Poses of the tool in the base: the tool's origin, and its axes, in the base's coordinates. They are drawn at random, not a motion.
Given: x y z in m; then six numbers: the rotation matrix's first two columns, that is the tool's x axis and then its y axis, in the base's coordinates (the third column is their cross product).
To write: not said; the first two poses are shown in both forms.
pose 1, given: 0.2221 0.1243 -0.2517 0.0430 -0.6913 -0.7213 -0.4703 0.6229 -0.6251
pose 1, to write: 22.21 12.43 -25.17 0.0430 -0.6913 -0.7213 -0.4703 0.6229 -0.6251
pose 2, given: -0.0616 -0.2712 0.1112 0.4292 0.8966 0.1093 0.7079 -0.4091 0.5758
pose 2, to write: -6.16 -27.12 11.12 0.4292 0.8966 0.1093 0.7079 -0.4091 0.5758
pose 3, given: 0.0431 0.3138 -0.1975 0.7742 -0.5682 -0.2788 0.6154 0.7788 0.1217
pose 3, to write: 4.31 31.38 -19.75 0.7742 -0.5682 -0.2788 0.6154 0.7788 0.1217
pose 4, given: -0.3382 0.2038 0.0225 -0.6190 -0.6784 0.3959 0.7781 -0.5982 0.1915
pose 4, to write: -33.82 20.38 2.25 -0.6190 -0.6784 0.3959 0.7781 -0.5982 0.1915
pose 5, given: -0.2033 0.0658 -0.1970 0.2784 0.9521 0.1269 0.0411 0.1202 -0.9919
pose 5, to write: -20.33 6.58 -19.70 0.2784 0.9521 0.1269 0.0411 0.1202 -0.9919
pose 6, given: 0.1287 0.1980 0.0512 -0.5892 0.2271 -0.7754 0.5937 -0.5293 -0.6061
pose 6, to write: 12.87 19.80 5.12 -0.5892 0.2271 -0.7754 0.5937 -0.5293 -0.6061
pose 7, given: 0.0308 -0.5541 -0.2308 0.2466 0.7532 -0.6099 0.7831 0.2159 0.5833
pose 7, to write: 3.08 -55.41 -23.08 0.2466 0.7532 -0.6099 0.7831 0.2159 0.5833
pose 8, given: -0.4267 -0.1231 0.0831 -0.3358 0.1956 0.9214 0.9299 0.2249 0.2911
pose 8, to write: -42.67 -12.31 8.31 -0.3358 0.1956 0.9214 0.9299 0.2249 0.2911
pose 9, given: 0.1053 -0.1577 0.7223 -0.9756 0.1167 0.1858 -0.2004 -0.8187 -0.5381
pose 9, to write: 10.53 -15.77 72.23 -0.9756 0.1167 0.1858 -0.2004 -0.8187 -0.5381
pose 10, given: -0.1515 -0.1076 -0.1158 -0.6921 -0.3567 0.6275 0.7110 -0.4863 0.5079
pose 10, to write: -15.15 -10.76 -11.58 -0.6921 -0.3567 0.6275 0.7110 -0.4863 0.5079
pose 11, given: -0.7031 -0.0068 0.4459 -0.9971 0.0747 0.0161 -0.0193 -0.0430 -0.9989
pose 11, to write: -70.31 -0.68 44.59 -0.9971 0.0747 0.0161 -0.0193 -0.0430 -0.9989
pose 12, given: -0.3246 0.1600 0.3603 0.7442 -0.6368 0.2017 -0.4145 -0.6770 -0.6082
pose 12, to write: -32.46 16.00 36.03 0.7442 -0.6368 0.2017 -0.4145 -0.6770 -0.6082
